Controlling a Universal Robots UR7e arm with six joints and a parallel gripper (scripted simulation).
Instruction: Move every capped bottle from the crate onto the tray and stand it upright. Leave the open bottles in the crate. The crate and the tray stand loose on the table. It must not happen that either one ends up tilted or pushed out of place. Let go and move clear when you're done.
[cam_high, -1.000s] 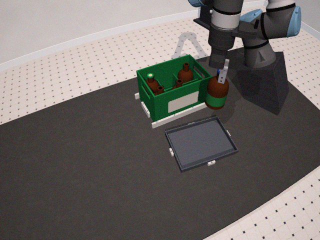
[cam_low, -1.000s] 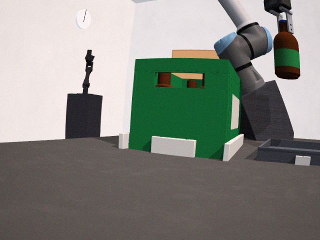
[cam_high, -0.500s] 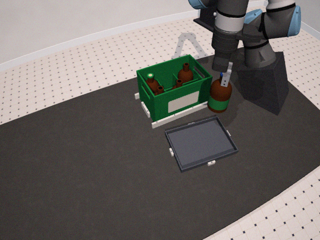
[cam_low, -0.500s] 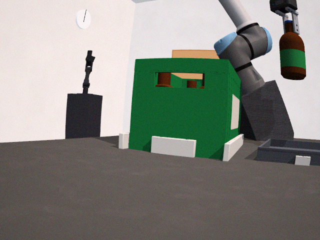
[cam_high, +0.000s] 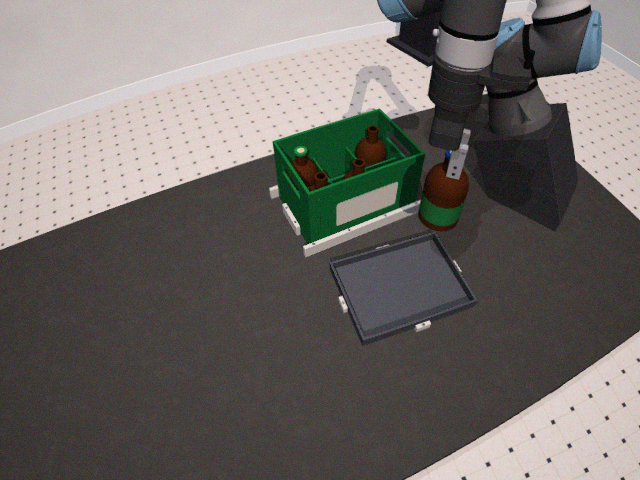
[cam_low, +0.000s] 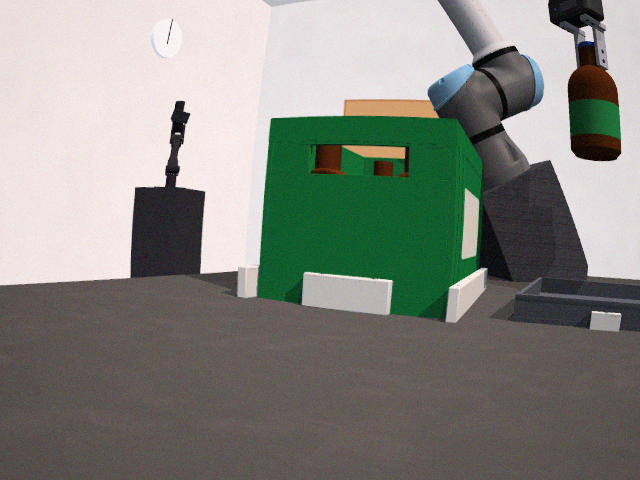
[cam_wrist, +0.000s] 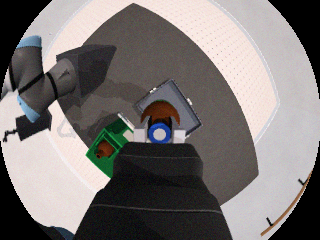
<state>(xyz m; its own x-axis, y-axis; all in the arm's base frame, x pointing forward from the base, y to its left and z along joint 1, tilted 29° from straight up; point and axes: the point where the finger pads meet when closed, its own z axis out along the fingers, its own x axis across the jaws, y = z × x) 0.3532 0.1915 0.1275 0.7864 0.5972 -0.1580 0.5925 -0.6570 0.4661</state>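
Now: hand 6 cm above the blue-capped bottle. Also, from my hand: crate 27 cm to the right, 24 cm below, 1 cm ahead; then grey tray 31 cm below, 6 cm ahead, 1 cm to the right; then open bottle 30 cm to the right, 24 cm below, 8 cm behind.
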